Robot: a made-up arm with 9 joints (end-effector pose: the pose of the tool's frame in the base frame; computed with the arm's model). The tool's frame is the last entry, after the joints. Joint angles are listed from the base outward.
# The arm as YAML. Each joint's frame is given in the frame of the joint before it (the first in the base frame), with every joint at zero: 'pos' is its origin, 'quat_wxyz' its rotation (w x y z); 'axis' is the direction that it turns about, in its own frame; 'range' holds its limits. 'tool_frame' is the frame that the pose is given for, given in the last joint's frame.
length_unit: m
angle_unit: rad
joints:
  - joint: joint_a
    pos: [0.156, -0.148, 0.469]
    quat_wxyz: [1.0, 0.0, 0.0, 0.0]
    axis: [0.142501, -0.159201, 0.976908]
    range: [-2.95, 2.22]
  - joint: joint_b
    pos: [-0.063, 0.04, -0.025]
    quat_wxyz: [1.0, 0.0, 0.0, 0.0]
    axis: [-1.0, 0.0, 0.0]
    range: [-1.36, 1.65]
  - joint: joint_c
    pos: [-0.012, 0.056, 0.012]
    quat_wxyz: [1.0, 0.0, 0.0, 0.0]
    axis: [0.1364, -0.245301, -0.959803]
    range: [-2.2, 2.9]
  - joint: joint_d
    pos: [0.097, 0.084, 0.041]
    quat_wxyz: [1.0, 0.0, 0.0, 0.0]
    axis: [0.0, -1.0, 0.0]
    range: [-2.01, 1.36]
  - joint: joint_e
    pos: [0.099, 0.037, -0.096]
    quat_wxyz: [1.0, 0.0, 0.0, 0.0]
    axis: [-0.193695, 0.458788, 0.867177]
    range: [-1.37, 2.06]
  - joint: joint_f
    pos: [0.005, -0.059, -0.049]
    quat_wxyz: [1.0, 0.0, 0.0, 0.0]
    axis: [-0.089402, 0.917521, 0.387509]
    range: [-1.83, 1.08]
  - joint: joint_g
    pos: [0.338, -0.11, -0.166]
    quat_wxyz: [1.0, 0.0, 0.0, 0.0]
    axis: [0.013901, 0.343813, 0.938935]
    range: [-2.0, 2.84]
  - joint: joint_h
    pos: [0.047, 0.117, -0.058]
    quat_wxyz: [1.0, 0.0, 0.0, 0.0]
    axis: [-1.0, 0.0, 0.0]
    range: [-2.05, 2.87]
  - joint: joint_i
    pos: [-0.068, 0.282, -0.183]
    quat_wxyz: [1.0, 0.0, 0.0, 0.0]
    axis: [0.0, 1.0, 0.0]
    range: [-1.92, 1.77]
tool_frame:
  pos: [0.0, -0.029, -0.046]
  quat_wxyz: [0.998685, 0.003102, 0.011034, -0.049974]
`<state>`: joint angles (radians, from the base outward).
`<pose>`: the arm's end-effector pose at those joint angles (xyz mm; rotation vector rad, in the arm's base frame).
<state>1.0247 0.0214 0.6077 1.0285 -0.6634 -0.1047 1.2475 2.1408 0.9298</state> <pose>747.5 -351.5 684.9 -0.7803 -0.7923 -1.4911</pose>
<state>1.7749 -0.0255 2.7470 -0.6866 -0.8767 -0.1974 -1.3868 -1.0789 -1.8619</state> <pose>90.0 -623.7 -121.5 2.1896 0.8011 1.5161</pose>
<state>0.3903 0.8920 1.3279 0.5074 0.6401 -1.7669 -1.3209 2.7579 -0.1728</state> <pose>109.3 -293.4 822.5 0.2402 -0.2524 -2.4439</pose>
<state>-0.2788 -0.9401 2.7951 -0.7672 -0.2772 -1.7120 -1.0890 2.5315 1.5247</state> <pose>16.3 263.4 378.6 -0.5265 0.2524 -0.6676</pose>
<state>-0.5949 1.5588 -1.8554 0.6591 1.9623 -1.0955 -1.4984 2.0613 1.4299</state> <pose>-587.7 -157.8 91.2 -2.8502 0.9142 0.0032</pose>
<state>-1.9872 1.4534 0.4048 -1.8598 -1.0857 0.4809 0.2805 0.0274 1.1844</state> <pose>15.2 327.2 -0.6 -0.9426 -0.2606 1.5435</pose>
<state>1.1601 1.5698 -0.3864 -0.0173 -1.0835 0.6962 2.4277 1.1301 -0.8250</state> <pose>766.3 -351.8 482.2 0.6568 -0.3673 -2.9985</pose>
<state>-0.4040 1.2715 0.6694 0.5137 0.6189 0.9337 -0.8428 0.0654 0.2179</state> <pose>316.5 -931.9 331.2 -1.8373 0.1707 -1.2281</pose>
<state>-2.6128 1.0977 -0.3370 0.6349 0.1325 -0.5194 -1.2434 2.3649 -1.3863</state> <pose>-328.8 -458.3 453.4 1.6579 -2.4473 -0.3268</pose>
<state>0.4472 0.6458 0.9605 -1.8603 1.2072 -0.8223 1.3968 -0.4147 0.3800</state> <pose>-175.8 -24.0 295.8 1.1788 1.3765 1.6000</pose>
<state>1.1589 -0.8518 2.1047 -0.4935 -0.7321 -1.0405 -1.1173 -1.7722 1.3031</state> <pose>137.1 -585.7 402.7 0.4862 -0.7909 -1.1896</pose>
